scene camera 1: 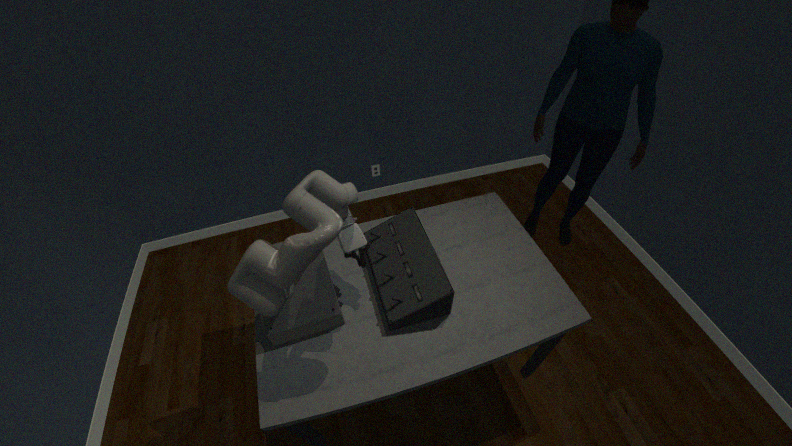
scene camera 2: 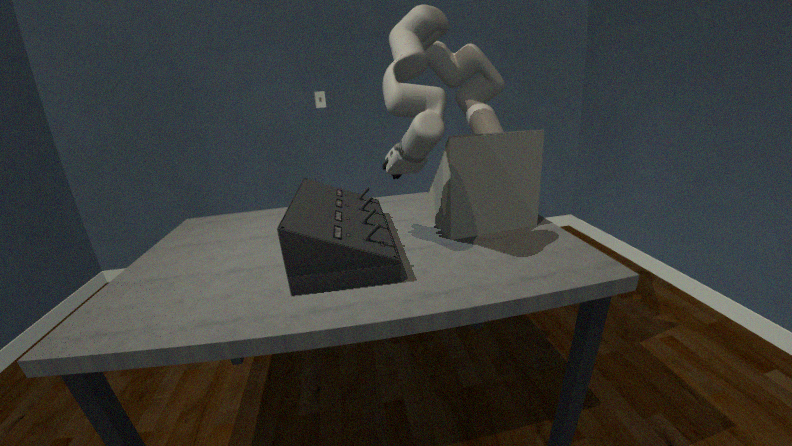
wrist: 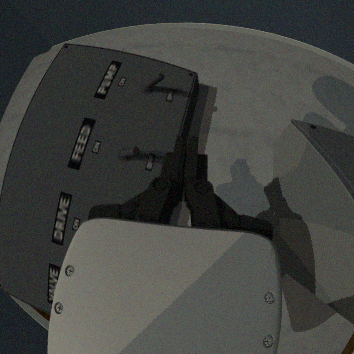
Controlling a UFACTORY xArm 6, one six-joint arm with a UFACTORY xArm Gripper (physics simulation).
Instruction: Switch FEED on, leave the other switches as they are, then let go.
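Frame: origin at the arm's base, x left, y down, z back, level; millimetres.
Seen in the pictures: gripper, fingertip midpoint: [scene camera 1: 363, 266] [scene camera 2: 394, 174] [wrist: 187, 150]; arm's base, origin of the base link: [scene camera 2: 498, 156].
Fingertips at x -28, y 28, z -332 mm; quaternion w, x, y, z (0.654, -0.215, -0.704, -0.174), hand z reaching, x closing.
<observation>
Offsets run from my fingertips to a thing's top centre. "*": to the spot under its first point. Level surfaces: height alone.
The dark sloped panel [scene camera 1: 426, 265] [scene camera 2: 332, 271] [wrist: 35, 165] bears labels PUMP @(* dx -141, dy +74, dz -161 mm) [wrist: 107, 80], FEED @(* dx -24, dy +75, dz -172 mm) [wrist: 81, 144], DRIVE @(* dx +92, dy +75, dz -183 mm) [wrist: 62, 218] and VALVE @(* dx +208, dy +74, dz -197 mm) [wrist: 53, 283]. The FEED lever [scene camera 1: 387, 278] [scene camera 2: 370, 216] [wrist: 131, 152] leans toward OFF, on the panel's low side. The PUMP lever [scene camera 1: 395, 304] [scene camera 2: 377, 231] [wrist: 156, 81] leans the same way. Two further levers, toward the far end in scene camera 2, lean alike; the gripper hides them in the wrist view. My gripper [scene camera 1: 363, 263] [scene camera 2: 395, 176] [wrist: 187, 150] is shut and empty, above the low edge, apart from the FEED lever.
The panel stands on a pale table @(dy +192 mm) [scene camera 1: 498, 260] [scene camera 2: 210, 310] [wrist: 245, 85]. The arm's wedge-shaped base block [scene camera 1: 315, 310] [scene camera 2: 498, 182] [wrist: 327, 142] stands across a gap from the panel's low edge. A person [scene camera 1: 604, 83] stands beyond the table.
</observation>
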